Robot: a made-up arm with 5 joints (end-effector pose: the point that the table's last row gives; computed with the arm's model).
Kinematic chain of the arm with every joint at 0, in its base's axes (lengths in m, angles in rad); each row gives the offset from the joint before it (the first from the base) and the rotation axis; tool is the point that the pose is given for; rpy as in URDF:
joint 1: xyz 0 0 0.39 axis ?
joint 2: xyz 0 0 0 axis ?
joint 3: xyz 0.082 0 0.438 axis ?
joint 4: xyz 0.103 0 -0.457 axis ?
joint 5: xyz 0.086 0 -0.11 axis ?
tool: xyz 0 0 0 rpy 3.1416 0 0
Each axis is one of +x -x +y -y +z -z.
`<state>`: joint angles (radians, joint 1 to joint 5).
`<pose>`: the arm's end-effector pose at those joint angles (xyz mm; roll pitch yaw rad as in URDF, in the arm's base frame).
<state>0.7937 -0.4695 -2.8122 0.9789 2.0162</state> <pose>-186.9 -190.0 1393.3 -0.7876 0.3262 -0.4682</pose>
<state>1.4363 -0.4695 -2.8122 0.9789 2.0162</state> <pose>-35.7 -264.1 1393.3 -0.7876 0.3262 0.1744</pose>
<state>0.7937 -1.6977 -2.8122 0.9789 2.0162</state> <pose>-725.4 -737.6 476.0 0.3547 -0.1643 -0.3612</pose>
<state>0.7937 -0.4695 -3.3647 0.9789 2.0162</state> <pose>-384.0 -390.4 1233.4 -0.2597 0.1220 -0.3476</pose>
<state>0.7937 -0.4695 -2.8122 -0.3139 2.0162</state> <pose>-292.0 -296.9 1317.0 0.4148 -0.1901 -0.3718</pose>
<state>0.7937 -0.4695 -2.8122 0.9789 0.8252</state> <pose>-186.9 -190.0 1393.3 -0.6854 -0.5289 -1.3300</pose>
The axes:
joint 1: +z
joint 2: +y
joint 3: +y
joint 4: +y
joint 5: -z

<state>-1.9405 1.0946 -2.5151 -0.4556 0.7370</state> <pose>-351.7 -907.4 666.4 -1.1323 -0.7842 2.4521</pose>
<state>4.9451 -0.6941 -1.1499 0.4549 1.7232</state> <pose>73.5 -310.2 1066.3 -1.7546 0.1499 -2.9366</pose>
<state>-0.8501 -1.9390 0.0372 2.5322 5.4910</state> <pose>-23.0 26.2 415.2 -2.6625 0.4268 0.0478</pose>
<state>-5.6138 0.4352 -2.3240 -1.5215 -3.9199</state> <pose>430.4 340.5 1076.5 0.1910 -0.1902 -0.1272</pose>
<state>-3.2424 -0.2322 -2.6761 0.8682 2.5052</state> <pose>-43.4 4.4 1430.0 -0.8644 0.7999 2.0192</pose>
